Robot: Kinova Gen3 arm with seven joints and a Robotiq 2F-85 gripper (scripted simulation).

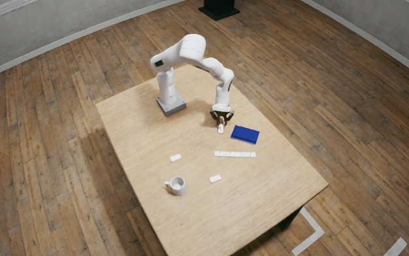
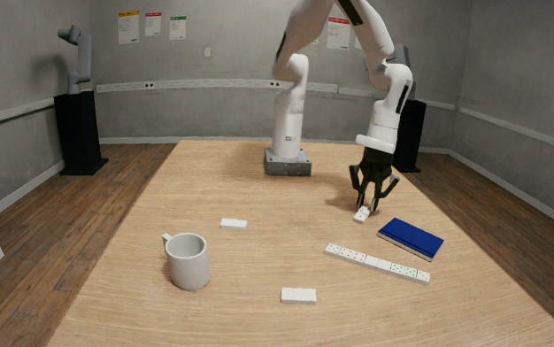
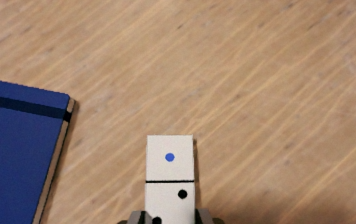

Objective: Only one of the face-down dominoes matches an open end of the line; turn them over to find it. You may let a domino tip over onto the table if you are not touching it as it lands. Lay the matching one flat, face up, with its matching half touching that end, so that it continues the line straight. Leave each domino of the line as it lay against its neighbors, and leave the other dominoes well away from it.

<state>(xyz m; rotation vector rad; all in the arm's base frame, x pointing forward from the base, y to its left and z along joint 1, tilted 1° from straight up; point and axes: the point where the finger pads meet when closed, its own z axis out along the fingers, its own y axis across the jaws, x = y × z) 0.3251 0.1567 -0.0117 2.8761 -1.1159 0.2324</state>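
Right now my hand is 13 cm short of the blue book, 7 cm to the right of it and 3 cm above it. Round my hand: grey mug (20 cm ahead, 40 cm to the right).
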